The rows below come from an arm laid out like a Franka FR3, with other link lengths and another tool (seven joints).
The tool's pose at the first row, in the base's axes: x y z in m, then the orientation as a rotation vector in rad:
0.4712, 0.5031, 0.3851, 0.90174, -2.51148, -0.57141
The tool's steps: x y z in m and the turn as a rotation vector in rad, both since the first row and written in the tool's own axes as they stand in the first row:
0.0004, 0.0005, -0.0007, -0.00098, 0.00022, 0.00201
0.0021, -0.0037, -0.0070, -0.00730, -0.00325, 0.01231
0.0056, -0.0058, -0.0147, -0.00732, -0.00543, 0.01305
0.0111, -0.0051, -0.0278, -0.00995, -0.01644, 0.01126
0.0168, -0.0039, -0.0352, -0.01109, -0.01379, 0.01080
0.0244, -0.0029, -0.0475, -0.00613, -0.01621, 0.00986
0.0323, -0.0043, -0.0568, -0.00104, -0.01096, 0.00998
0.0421, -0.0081, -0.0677, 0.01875, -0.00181, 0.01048
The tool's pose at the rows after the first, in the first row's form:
0.4710, 0.5030, 0.3860, 0.89878, -2.51142, -0.57183
0.4751, 0.4974, 0.3896, 0.88279, -2.51450, -0.57821
0.4775, 0.4918, 0.3957, 0.88165, -2.51665, -0.57928
0.4798, 0.4855, 0.4083, 0.88220, -2.52454, -0.58953
0.4789, 0.4808, 0.4164, 0.88259, -2.52147, -0.58949
0.4792, 0.4735, 0.4289, 0.88545, -2.52586, -0.58524
0.4790, 0.4651, 0.4378, 0.88754, -2.52381, -0.57595
0.4794, 0.4533, 0.4473, 0.89470, -2.52570, -0.54647

